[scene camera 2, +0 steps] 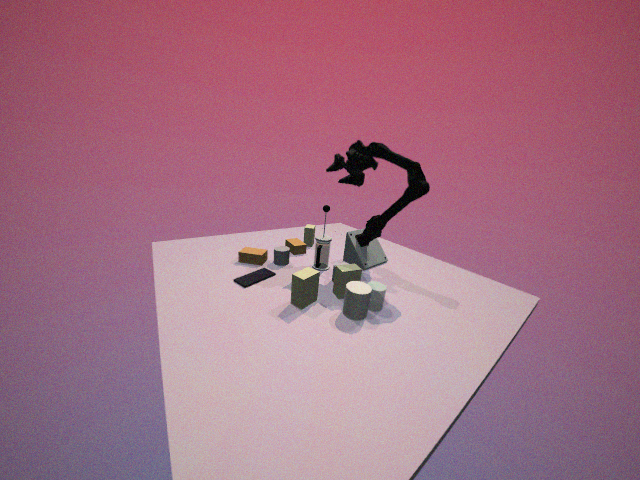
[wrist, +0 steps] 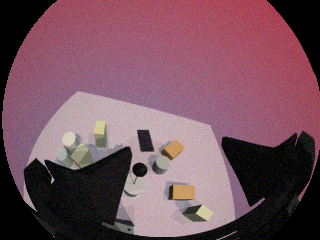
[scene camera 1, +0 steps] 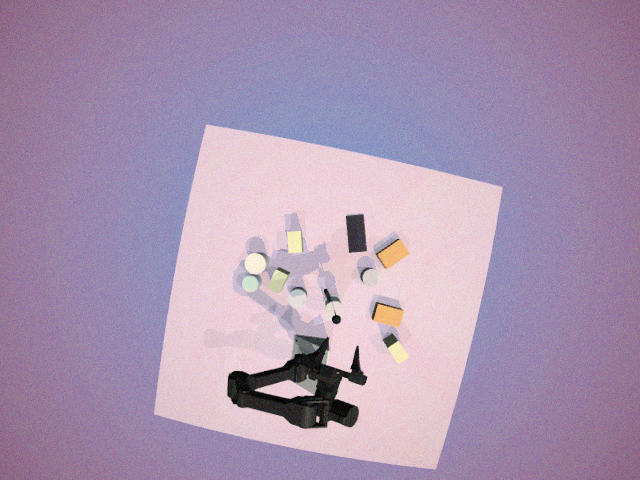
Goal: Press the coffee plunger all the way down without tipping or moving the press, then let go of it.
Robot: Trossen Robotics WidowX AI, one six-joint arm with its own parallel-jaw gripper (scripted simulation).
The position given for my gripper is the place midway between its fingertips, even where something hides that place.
My gripper (scene camera 1: pixel 342 341) is open, holding nothing.
My gripper is seen too in scene camera 2 (scene camera 2: pixel 332 176) and in the wrist view (wrist: pixel 178 147).
